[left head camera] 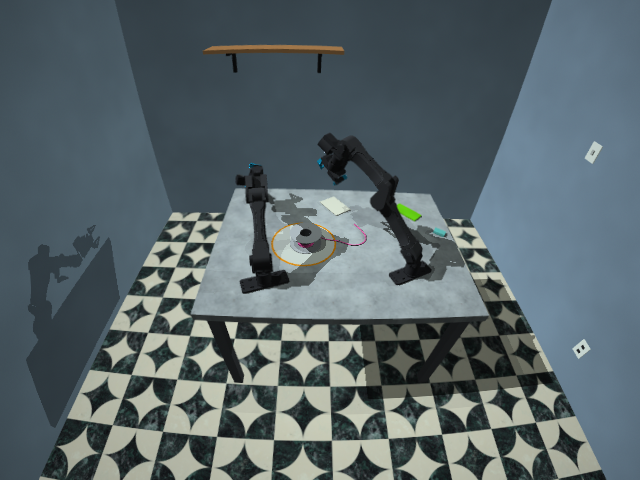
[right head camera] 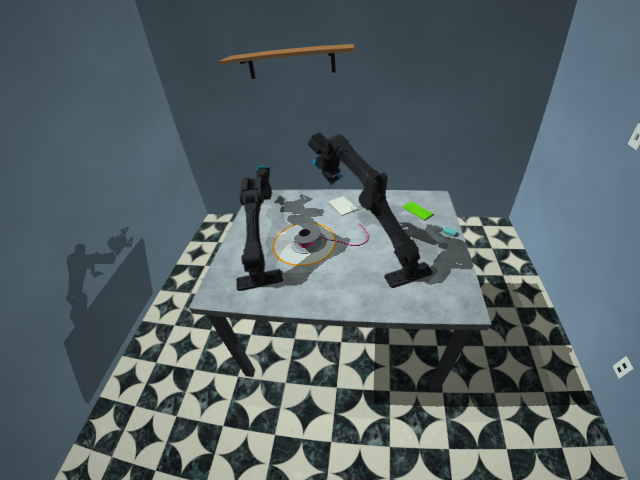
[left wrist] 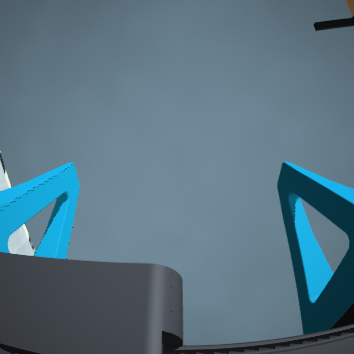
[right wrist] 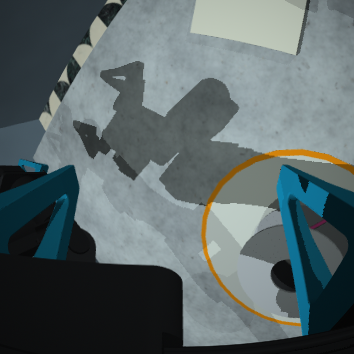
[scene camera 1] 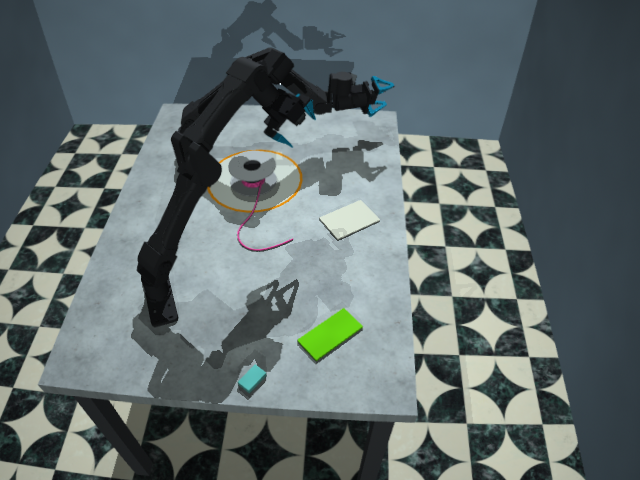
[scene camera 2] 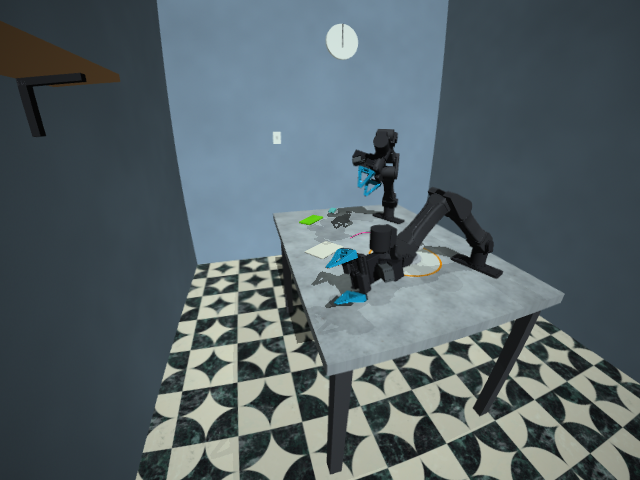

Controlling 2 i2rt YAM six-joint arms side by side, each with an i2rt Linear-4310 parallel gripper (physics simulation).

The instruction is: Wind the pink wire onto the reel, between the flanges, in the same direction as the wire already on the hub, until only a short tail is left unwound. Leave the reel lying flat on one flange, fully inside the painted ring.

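Places are measured from the left arm's base along level axes (x ahead, y left, z up), in centimetres.
Where they show: left gripper, between the fingertips: (left head camera: 250, 171) (left wrist: 177, 173) (right wrist: 0, 160) (scene camera 1: 389, 94) (scene camera 2: 331, 286); right gripper, between the fingertips: (left head camera: 328, 176) (right head camera: 326, 176) (right wrist: 177, 175) (scene camera 1: 303, 132) (scene camera 2: 362, 191); left arm's base, origin of its link: (left head camera: 264, 282) (right head camera: 259, 280) (scene camera 2: 475, 266); right arm's base, origin of its link: (left head camera: 410, 273) (right head camera: 408, 275) (scene camera 1: 159, 294) (scene camera 2: 388, 218).
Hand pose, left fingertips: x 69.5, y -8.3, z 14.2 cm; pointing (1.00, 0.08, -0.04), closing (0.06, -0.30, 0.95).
Note:
Things, the pixels of their centre, and the offset from my left fingertips. "*": a spot on its surface instead.
- grey reel, middle of its body: (right wrist: 294, 262) (scene camera 1: 252, 173) (left head camera: 305, 237) (right head camera: 305, 237) dy -15.8, dx -51.9, dz -10.9 cm
- loose pink wire, a spot on its surface: (scene camera 1: 238, 235) * dy -38.4, dx -61.0, dz -13.9 cm
- cream flat panel, middle of its body: (right wrist: 246, 6) (scene camera 1: 349, 219) (scene camera 2: 324, 249) (right head camera: 342, 205) (left head camera: 334, 205) dy -40.9, dx -28.1, dz -13.9 cm
- bright green slab, middle of its body: (scene camera 1: 330, 333) (right head camera: 417, 210) (left head camera: 406, 212) (scene camera 2: 311, 219) dy -77.4, dx -45.5, dz -13.8 cm
- small teal block, middle of its body: (scene camera 1: 252, 378) (right head camera: 449, 231) dy -84.5, dx -66.7, dz -13.4 cm
The grey reel (left head camera: 312, 238) (scene camera 1: 237, 168) (right wrist: 260, 244) lies flat on one flange inside the orange painted ring (left head camera: 272, 243) (scene camera 1: 301, 178) (right wrist: 203, 232). Pink wire shows on its hub between the flanges. The loose pink wire (left head camera: 366, 237) (right head camera: 368, 236) (scene camera 1: 238, 235) runs out from the reel and curves across the table. My left gripper (scene camera 1: 389, 96) (scene camera 2: 331, 284) (left wrist: 177, 173) is open and empty, above the table's far edge, away from the reel. My right gripper (scene camera 1: 303, 132) (scene camera 2: 362, 191) (right wrist: 177, 175) is open and empty, high above the table.
A cream flat panel (left head camera: 334, 206) (scene camera 1: 349, 220) lies beyond the wire's free end. A bright green slab (right head camera: 418, 210) (scene camera 1: 329, 334) and a small teal block (right head camera: 450, 231) (scene camera 1: 252, 378) lie near the right side of the table in the head views. A wooden shelf (left head camera: 273, 49) hangs on the back wall.

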